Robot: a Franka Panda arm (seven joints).
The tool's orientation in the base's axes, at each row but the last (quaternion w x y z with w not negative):
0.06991 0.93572 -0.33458 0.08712
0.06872 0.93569 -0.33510 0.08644
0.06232 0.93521 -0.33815 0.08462
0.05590 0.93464 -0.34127 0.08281
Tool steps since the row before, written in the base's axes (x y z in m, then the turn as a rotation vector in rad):
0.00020 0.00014 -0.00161 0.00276 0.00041 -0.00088
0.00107 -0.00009 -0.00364 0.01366 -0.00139 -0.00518
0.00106 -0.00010 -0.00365 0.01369 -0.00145 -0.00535
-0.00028 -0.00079 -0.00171 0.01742 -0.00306 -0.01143
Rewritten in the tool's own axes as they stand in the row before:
-0.00027 -0.00035 0.00157 0.00166 -0.00214 0.00110
0.00011 -0.00087 0.00369 0.01017 -0.00803 0.00689
0.00013 -0.00082 0.00371 0.01019 -0.00801 0.00707
-0.00004 0.00070 0.00177 0.01284 -0.00949 0.01373

